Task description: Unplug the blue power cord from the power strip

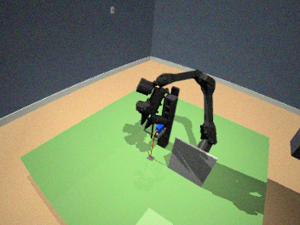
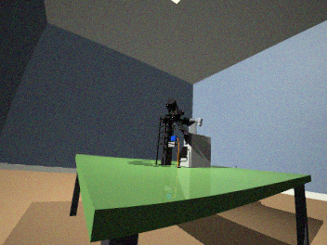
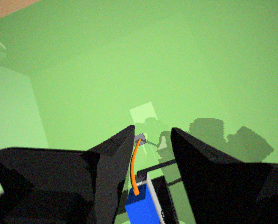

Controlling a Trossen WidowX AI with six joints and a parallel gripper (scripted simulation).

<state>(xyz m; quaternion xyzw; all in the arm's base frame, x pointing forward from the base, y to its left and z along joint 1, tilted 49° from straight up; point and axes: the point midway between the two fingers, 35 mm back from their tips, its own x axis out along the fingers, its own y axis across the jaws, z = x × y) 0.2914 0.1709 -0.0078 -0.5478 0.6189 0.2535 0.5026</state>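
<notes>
The blue plug is 4 cm behind my gripper tip, 11 cm to the right of it and 4 cm below it.
</notes>
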